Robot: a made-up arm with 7 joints.
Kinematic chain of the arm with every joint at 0, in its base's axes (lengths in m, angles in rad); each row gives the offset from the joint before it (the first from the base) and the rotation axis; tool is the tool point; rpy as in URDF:
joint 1: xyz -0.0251 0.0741 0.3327 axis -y
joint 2: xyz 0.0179 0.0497 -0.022 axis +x
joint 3: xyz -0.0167 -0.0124 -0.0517 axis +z
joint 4: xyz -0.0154 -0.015 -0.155 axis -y
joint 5: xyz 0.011 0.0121 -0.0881 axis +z
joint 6: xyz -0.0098 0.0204 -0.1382 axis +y
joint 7: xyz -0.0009 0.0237 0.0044 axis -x
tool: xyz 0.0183 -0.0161 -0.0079 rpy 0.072 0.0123 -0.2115
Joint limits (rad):
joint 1: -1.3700..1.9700
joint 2: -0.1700..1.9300
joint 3: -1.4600..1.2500
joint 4: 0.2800..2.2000
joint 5: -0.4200..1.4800
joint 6: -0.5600..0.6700
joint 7: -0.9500..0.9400
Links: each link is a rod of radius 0.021 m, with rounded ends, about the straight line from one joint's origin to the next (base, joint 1, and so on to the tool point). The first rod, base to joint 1, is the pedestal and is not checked.
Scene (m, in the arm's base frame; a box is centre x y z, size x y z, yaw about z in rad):
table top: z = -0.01
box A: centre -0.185 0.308 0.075 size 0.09 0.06 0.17 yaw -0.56
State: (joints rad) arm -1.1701 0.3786 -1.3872 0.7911 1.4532 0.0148 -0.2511
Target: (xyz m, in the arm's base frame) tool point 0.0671 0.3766 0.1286
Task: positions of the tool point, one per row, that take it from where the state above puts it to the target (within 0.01 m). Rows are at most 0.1 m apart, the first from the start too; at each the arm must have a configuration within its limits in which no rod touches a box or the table.
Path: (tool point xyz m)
1: -0.4067 0.2189 0.1479
2: -0.3842 0.3038 0.1710
3: -0.3435 0.3801 0.1994
4: -0.2863 0.4436 0.2308
5: -0.2155 0.4907 0.2627
6: -0.1888 0.4744 0.2034
7: -0.1426 0.4564 0.1547
8: -0.0815 0.4368 0.1234
9: -0.0304 0.4156 0.1088
10: 0.0210 0.3951 0.1112
11: 0.0671 0.3766 0.1286

